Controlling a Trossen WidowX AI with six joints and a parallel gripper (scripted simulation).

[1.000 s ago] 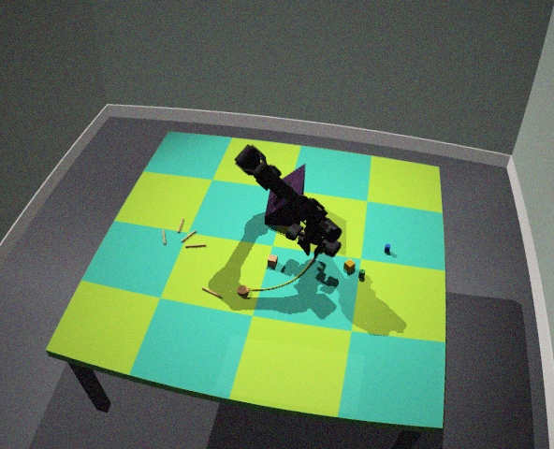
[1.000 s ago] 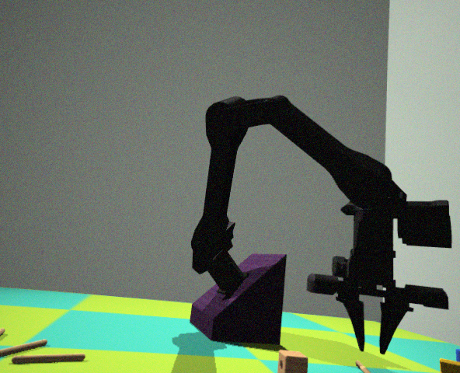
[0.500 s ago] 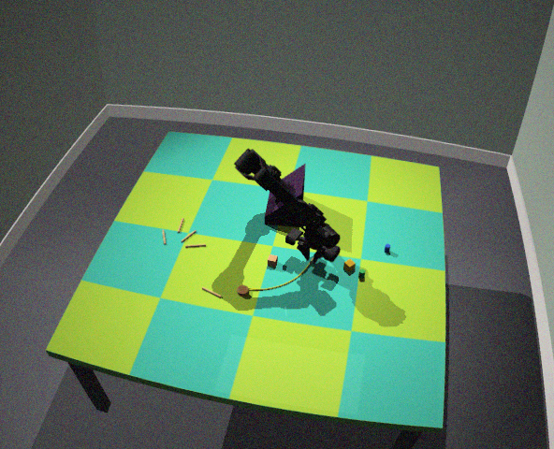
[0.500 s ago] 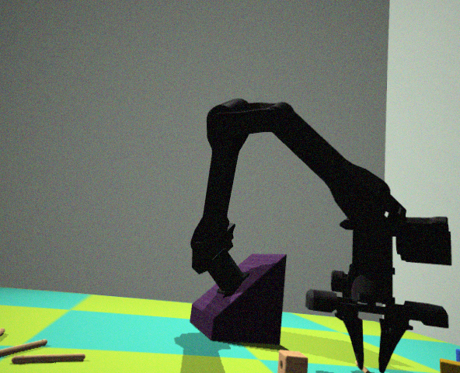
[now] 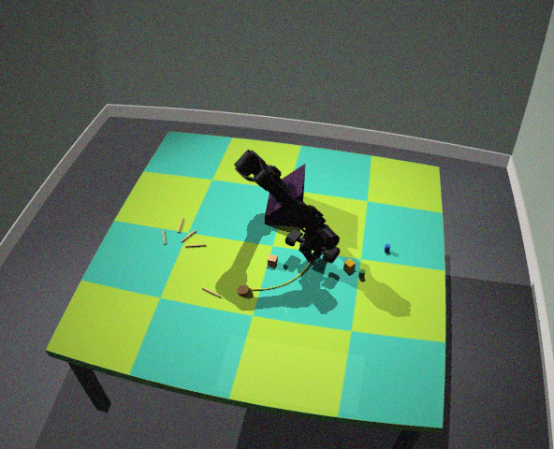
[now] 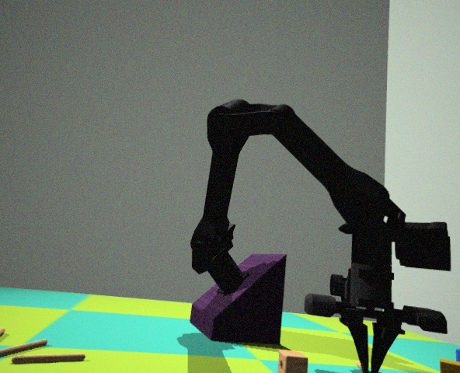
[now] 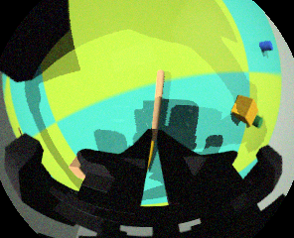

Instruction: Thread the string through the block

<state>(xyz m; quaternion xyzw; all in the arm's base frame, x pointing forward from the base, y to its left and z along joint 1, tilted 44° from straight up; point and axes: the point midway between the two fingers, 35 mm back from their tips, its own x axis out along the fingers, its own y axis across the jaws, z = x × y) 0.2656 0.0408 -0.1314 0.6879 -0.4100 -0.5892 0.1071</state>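
Right now my gripper tip is 2 cm short of the wooden block, 14 cm to the left of it and 1 cm below it. Also, from my gripper tip: green piece: 5 cm ahead, 18 cm to the left, 1 cm above; then orange cube: 2 cm ahead, 14 cm to the left, 1 cm above; then thin wooden stick: 1 cm behind, 1 cm to the left.
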